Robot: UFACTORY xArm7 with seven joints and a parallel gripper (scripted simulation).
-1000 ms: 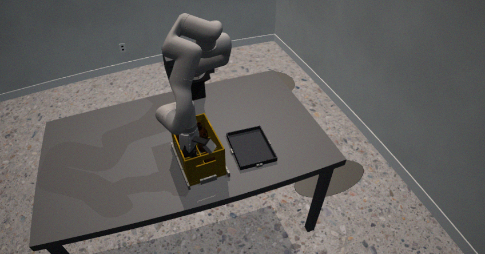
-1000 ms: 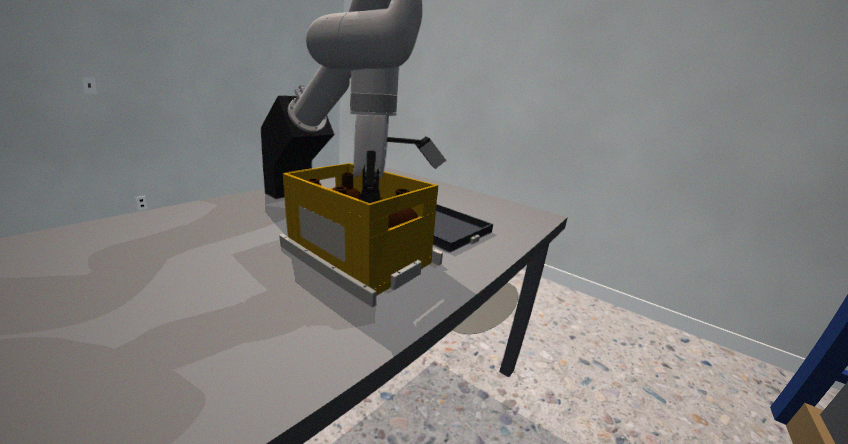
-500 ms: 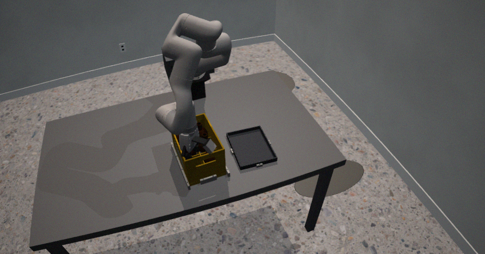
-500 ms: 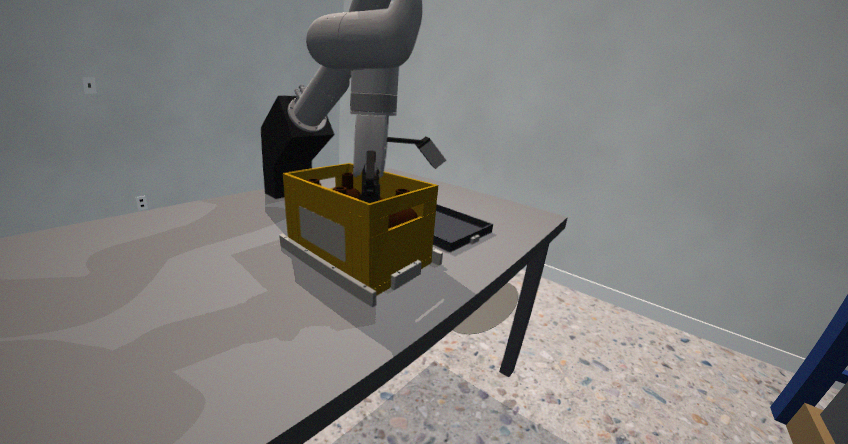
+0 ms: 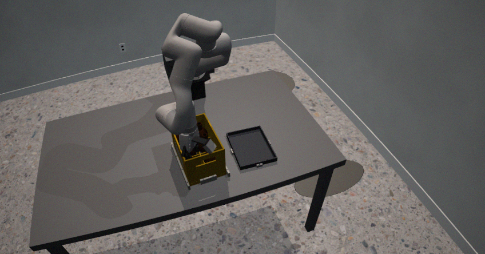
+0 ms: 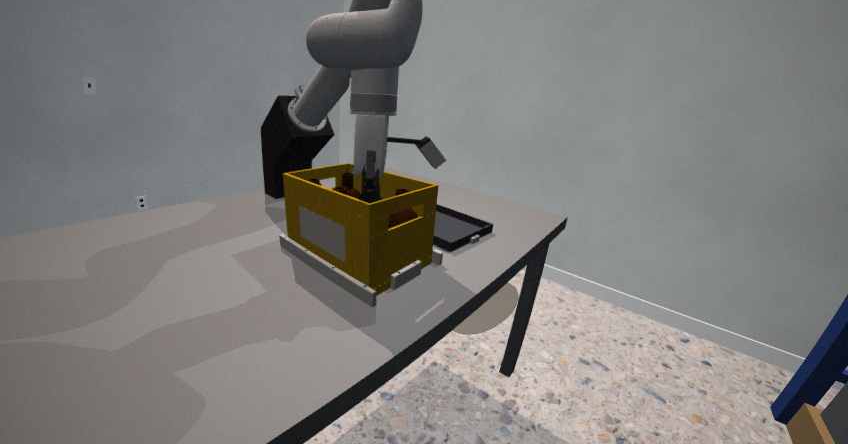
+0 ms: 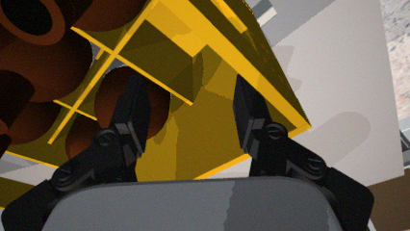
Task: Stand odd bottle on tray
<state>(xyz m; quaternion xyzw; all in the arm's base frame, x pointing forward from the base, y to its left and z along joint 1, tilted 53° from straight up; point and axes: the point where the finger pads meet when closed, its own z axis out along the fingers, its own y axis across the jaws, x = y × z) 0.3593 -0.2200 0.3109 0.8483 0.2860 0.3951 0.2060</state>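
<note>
Now: hand 8 cm past the yellow crate, 7 cm above it and 6 cm to the right of it. Also, from my hand: black tray (32 cm to the left, 15 cm below, 1 cm ahead).
</note>
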